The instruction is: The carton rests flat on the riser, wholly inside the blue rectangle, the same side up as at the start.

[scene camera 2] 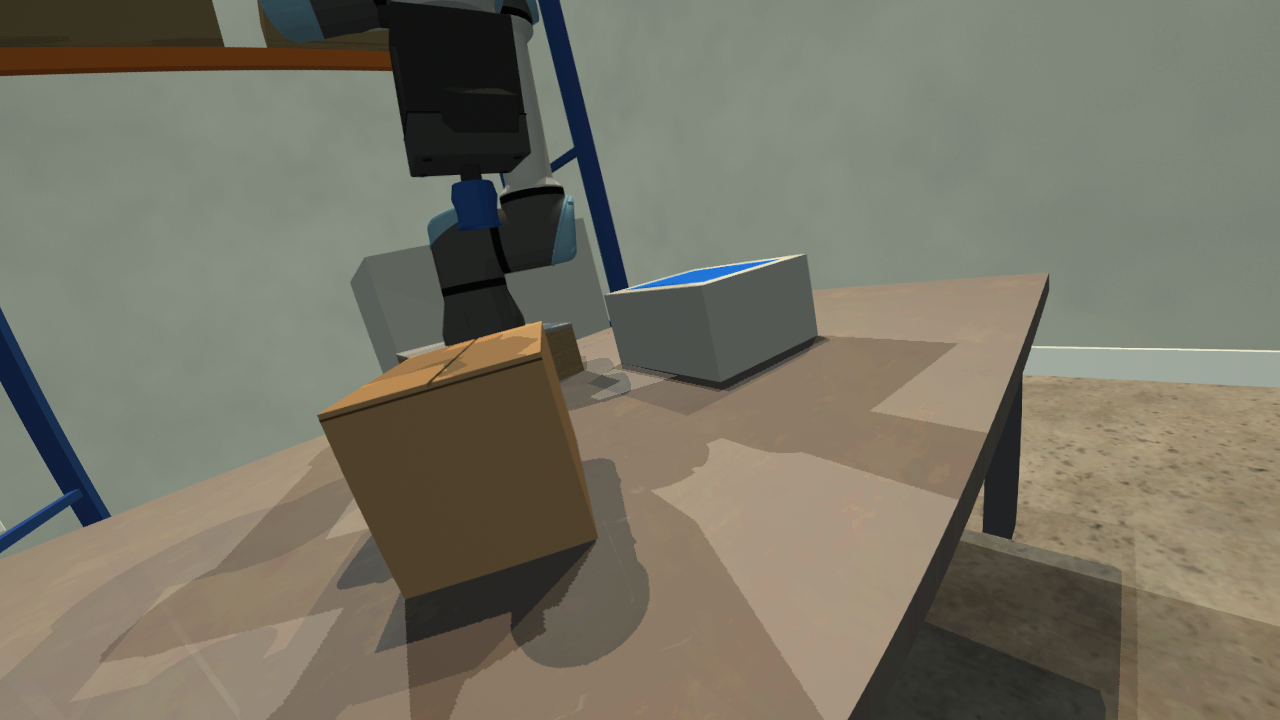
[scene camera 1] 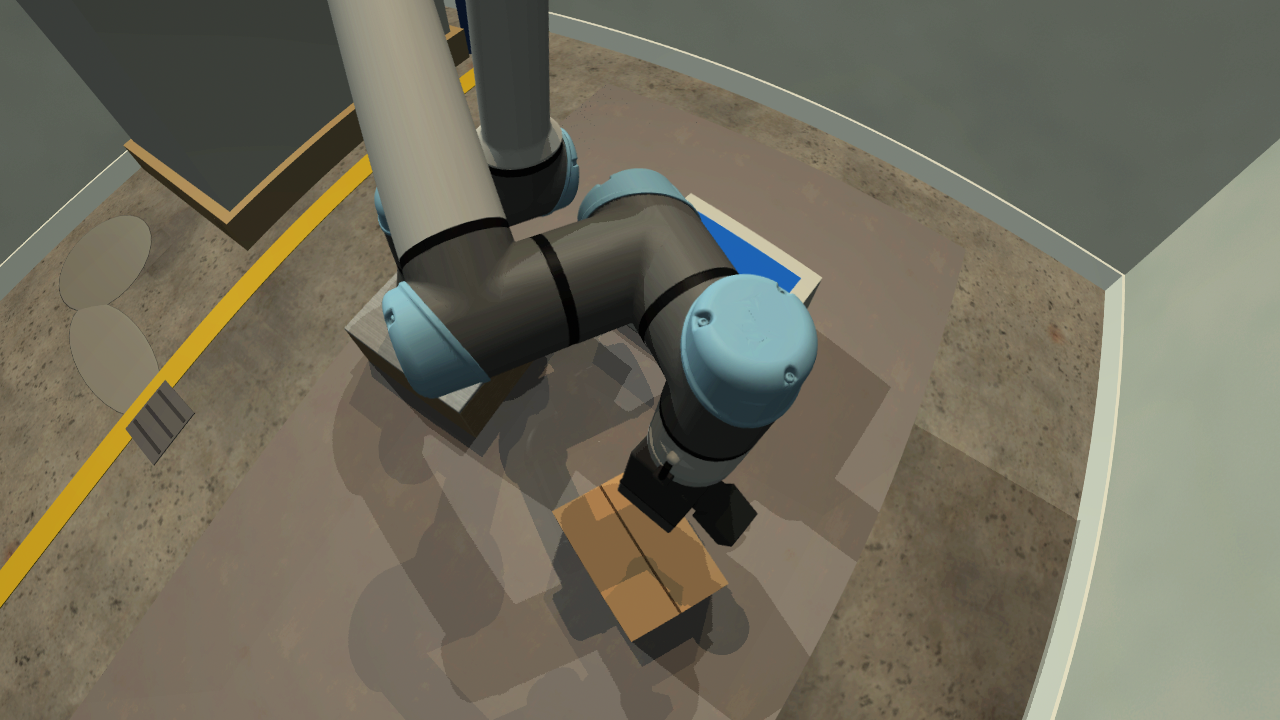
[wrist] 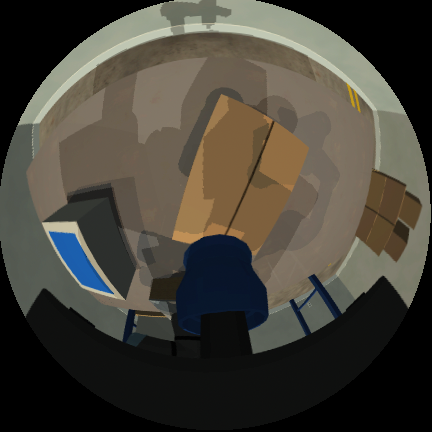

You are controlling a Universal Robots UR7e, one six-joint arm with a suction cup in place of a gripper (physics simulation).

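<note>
A riser (scene camera 2: 713,323) rests on the table, and I see it also at (scene camera 1: 749,253) and (wrist: 84,235). There is a brown carton (scene camera 2: 463,461) too, visible as well at (scene camera 1: 647,576) and (wrist: 246,164). My suction cup (scene camera 2: 475,201) (wrist: 218,276) hangs 17 cm from the middle of the brown carton, above it. My suction cup holds nothing.
</note>
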